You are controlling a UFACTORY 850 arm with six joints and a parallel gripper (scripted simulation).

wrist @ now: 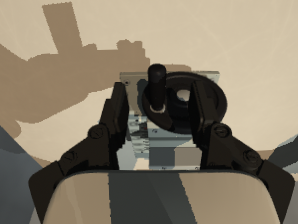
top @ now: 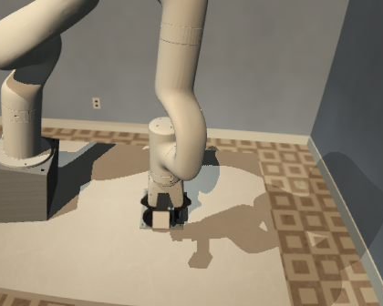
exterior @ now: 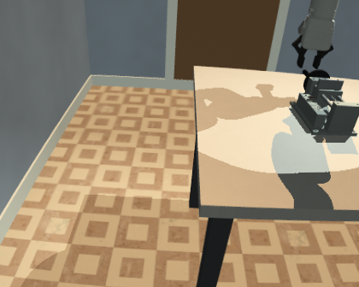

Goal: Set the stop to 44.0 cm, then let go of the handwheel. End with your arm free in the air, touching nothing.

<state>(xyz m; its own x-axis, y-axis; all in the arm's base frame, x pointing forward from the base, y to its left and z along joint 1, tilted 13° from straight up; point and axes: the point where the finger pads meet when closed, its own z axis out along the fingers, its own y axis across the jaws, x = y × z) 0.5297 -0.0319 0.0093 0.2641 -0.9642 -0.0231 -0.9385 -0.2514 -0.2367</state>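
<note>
My gripper is now 10 mm to the right of the handwheel handle and 40 mm above it. Also, from my hand: black handwheel (10 mm behind, 20 mm to the left, 40 mm below).
</note>
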